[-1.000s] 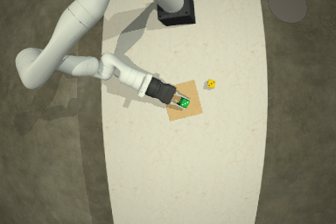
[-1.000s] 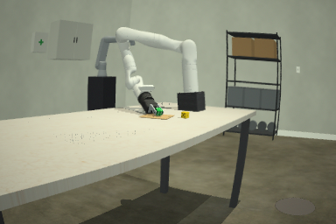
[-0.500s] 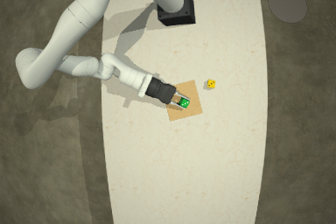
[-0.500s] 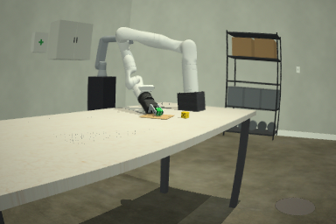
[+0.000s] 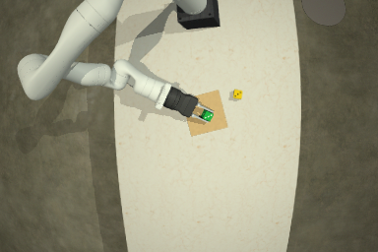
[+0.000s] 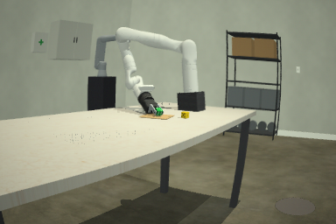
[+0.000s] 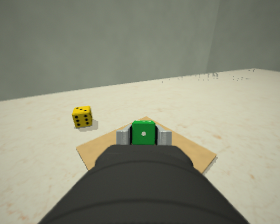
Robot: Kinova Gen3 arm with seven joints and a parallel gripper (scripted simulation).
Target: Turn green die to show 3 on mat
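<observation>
The green die is right at my hand. From my hand the other things lie so: white die (140 mm to the right, 110 mm behind, 10 mm below); then yellow die (120 mm to the left, 60 mm behind, 10 mm below); then tan mat (30 mm below, 10 mm to the right).
</observation>
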